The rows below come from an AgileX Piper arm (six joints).
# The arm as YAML. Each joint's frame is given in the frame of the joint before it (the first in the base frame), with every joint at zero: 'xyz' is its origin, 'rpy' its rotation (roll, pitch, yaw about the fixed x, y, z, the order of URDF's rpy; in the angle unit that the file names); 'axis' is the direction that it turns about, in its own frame. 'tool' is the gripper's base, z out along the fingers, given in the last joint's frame.
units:
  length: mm
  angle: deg
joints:
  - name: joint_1
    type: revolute
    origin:
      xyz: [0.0, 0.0, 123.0]
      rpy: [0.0, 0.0, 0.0]
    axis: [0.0, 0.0, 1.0]
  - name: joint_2
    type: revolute
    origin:
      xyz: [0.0, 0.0, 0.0]
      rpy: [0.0, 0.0, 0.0]
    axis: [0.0, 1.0, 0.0]
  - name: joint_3
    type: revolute
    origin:
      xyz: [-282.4, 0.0, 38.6]
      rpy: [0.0, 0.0, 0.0]
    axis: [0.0, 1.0, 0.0]
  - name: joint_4
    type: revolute
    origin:
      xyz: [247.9, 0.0, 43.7]
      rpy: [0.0, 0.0, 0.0]
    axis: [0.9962, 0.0, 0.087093]
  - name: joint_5
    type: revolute
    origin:
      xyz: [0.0, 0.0, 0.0]
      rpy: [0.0, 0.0, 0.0]
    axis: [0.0, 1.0, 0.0]
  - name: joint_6
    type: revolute
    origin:
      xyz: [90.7, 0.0, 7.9]
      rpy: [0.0, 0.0, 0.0]
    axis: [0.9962, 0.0, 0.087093]
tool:
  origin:
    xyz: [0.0, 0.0, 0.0]
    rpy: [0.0, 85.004, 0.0]
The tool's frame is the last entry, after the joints.
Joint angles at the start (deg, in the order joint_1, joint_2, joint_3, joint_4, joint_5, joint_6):
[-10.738, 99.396, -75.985, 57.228, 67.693, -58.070]
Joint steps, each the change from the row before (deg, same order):
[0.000, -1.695, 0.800, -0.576, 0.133, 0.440]
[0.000, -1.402, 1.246, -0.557, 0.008, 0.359]
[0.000, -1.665, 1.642, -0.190, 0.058, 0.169]
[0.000, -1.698, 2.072, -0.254, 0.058, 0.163]
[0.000, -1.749, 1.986, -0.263, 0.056, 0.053]
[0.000, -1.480, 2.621, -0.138, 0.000, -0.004]
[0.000, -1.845, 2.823, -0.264, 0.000, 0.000]
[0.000, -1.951, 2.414, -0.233, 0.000, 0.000]
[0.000, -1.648, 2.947, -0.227, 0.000, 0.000]
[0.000, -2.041, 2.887, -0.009, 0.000, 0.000]
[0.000, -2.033, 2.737, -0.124, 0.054, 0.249]
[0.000, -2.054, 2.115, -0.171, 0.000, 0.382]
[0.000, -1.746, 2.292, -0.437, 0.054, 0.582]
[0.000, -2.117, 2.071, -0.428, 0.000, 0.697]
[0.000, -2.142, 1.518, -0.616, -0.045, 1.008]
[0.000, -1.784, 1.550, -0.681, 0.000, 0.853]
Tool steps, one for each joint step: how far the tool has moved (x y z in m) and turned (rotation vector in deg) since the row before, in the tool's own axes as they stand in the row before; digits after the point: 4 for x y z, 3 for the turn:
[0.0014, 0.0072, -0.0051, 0.433, 0.022, -0.472]
[0.0038, 0.0051, -0.0028, 0.317, 0.351, 0.029]
[0.0048, 0.0062, -0.0029, 0.054, 0.166, 0.080]
[0.0069, 0.0058, -0.0018, -0.034, 0.441, 0.354]
[0.0067, 0.0060, -0.0020, 0.014, 0.369, 0.135]
[0.0097, 0.0041, 0.0007, -0.282, 0.756, 0.814]
[0.0106, 0.0053, 0.0001, -0.171, 0.762, 0.645]
[0.0091, 0.0060, -0.0010, -0.028, 0.445, 0.264]
[0.0118, 0.0040, 0.0016, -0.298, 0.919, 0.897]
[0.0113, 0.0056, 0.0005, -0.266, 0.491, 0.635]
[0.0111, 0.0055, 0.0005, -0.207, 0.529, 0.734]
[0.0088, 0.0057, -0.0008, 0.068, 0.167, 0.364]
[0.0101, 0.0040, 0.0007, 0.008, 0.682, 0.829]
[0.0093, 0.0051, -0.0005, 0.241, 0.300, 0.503]
[0.0074, 0.0052, -0.0017, 0.566, 0.070, 0.315]
[0.0077, 0.0037, -0.0005, 0.449, 0.368, 0.427]

